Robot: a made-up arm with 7 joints.
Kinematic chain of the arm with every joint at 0, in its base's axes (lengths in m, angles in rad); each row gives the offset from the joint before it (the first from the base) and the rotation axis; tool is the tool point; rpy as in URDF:
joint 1: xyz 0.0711 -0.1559 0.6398 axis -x
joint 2: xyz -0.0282 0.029 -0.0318 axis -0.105 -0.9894 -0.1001
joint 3: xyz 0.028 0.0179 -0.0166 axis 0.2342 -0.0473 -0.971
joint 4: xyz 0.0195 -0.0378 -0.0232 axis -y
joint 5: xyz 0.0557 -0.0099 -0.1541 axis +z
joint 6: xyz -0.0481 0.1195 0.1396 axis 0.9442 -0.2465 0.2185
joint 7: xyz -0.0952 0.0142 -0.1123 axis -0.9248 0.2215 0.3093
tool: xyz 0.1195 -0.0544 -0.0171 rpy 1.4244 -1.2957 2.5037
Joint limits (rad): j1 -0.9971..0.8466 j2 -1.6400..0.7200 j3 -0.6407..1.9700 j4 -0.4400..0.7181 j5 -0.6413..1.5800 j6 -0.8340..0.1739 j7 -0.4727..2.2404
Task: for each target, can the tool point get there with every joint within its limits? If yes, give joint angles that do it. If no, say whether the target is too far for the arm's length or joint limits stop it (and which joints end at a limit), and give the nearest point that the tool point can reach.
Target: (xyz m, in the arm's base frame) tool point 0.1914 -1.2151 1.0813
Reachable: no: too far | nearest point 0.0982 -0.3948 0.6682 | short by 0.923 m
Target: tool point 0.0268 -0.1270 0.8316
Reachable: no: joint limits stop it (at a limit: joint 1, joint 2, joint 4, joint 6) | nearest point -0.0737 -0.1067 0.8034 | short by 0.106 m
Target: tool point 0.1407 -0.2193 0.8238
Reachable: no: joint limits stop it (at a limit: joint 1, joint 2, joint 4, joint 5, joint 6) | nearest point 0.1819 -0.2429 0.7793 | short by 0.065 m
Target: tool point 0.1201 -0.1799 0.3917
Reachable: yes | joints 0.2510 -0.5658 0.6615 0.5602 -0.1344 -0.2895 1.9981
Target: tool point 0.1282 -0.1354 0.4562
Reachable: yes | joints -0.0786 0.0276 1.3678 0.3259 0.2805 -0.3539 0.8331
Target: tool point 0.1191 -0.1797 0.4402
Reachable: yes | joints 0.2624 -0.0210 -0.3282 0.2181 0.5154 -0.6369 1.6648
